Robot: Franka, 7 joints.
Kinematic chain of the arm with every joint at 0, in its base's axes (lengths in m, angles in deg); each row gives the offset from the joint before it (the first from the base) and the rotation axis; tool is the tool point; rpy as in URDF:
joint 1: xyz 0 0 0.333 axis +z
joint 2: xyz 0 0 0 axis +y
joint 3: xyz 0 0 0.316 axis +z
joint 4: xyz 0.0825 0 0 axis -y
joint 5: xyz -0.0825 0 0.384 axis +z
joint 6: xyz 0 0 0 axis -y
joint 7: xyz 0.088 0 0 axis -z
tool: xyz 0 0 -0.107 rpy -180 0 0
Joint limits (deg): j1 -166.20..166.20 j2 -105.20..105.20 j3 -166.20..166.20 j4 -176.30..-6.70 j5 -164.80..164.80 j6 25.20..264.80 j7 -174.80..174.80
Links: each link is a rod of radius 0.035 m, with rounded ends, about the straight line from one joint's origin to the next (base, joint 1, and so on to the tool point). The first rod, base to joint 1, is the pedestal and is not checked.
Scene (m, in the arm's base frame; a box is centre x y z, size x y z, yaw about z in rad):
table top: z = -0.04
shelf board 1: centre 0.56 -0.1 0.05 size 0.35 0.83 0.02 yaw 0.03
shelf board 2: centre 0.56 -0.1 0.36 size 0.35 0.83 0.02 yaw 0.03
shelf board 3: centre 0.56 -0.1 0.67 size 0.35 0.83 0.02 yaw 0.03
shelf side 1: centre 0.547 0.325 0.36 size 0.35 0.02 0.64 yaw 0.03
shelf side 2: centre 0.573 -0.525 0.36 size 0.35 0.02 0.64 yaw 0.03
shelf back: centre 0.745 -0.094 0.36 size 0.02 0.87 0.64 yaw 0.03
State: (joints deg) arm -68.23 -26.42 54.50 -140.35 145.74 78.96 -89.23
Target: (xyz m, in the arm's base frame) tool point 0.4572 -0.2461 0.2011
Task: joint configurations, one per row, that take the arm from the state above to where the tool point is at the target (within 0.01 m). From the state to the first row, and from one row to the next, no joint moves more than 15 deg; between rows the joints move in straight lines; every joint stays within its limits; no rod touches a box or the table.
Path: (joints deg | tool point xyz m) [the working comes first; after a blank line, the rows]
Joints at the target: -68.00 28.05 33.47 -138.33 151.40 94.07 -89.23
Straight joint move there: touches shelf board 2.

1: -64.91 -38.29 43.90 -152.33 141.85 65.18 -89.23 | 0.4113 -0.0125 0.5207
2: -61.59 -50.16 33.29 -164.32 137.97 51.39 -89.23 | 0.3241 -0.0148 0.5248
3: -58.26 -62.02 22.69 -176.30 134.08 37.61 -89.23 | 0.2348 -0.0031 0.5175
4: -62.45 -48.72 22.77 -174.66 137.24 47.97 -89.23 | 0.2686 -0.0757 0.4859
5: -66.64 -35.41 22.85 -173.01 140.40 58.34 -89.23 | 0.2853 -0.1455 0.4337
6: -70.83 -22.11 22.92 -171.37 143.56 68.70 -89.23 | 0.2841 -0.2032 0.3647
7: -75.02 -8.80 23.00 -169.72 146.72 79.07 -89.23 | 0.2673 -0.2407 0.2846
8: -79.21 4.51 23.08 -168.08 149.87 89.43 -89.23 | 0.2392 -0.2526 0.2011
9: -73.61 16.28 28.27 -153.20 150.64 91.75 -89.23 | 0.3471 -0.2628 0.1995
10: -68.00 28.05 33.47 -138.33 151.40 94.07 -89.23 | 0.4572 -0.2461 0.2011

